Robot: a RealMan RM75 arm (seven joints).
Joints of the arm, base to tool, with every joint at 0 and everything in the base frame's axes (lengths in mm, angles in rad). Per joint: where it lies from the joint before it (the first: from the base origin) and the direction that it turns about. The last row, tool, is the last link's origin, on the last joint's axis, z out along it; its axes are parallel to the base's.
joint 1: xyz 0 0 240.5 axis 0 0 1
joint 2: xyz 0 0 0 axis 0 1 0
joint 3: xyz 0 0 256 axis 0 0 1
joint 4: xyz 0 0 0 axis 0 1 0
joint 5: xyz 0 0 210 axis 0 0 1
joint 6: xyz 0 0 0 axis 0 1 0
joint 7: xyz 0 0 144 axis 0 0 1
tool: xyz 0 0 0
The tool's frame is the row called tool.
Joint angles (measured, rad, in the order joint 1, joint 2, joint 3, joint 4, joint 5, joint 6, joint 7), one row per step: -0.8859, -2.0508, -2.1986, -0.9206, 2.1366, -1.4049, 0.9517; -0.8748, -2.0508, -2.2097, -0.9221, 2.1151, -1.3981, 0.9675; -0.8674, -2.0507, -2.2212, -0.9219, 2.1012, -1.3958, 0.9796; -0.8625, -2.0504, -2.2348, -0.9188, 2.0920, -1.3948, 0.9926; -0.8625, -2.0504, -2.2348, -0.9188, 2.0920, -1.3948, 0.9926; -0.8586, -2.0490, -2.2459, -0.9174, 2.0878, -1.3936, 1.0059; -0.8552, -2.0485, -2.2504, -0.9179, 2.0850, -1.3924, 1.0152
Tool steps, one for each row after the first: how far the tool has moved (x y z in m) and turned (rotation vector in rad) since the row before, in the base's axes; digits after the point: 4 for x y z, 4 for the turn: -0.0020, 0.0005, 0.0030, 0.0169, -0.0243, -0.0012; -0.0018, 0.0003, 0.0025, 0.0115, -0.0178, 0.0002; -0.0021, 0.0004, 0.0022, 0.0101, -0.0143, 0.0003; 0.0000, 0.0000, 0.0000, 0.0000, 0.0000, 0.0000; -0.0021, 0.0006, 0.0024, 0.0111, -0.0065, -0.0025; -0.0013, 0.0002, 0.0012, 0.0070, -0.0023, -0.0034
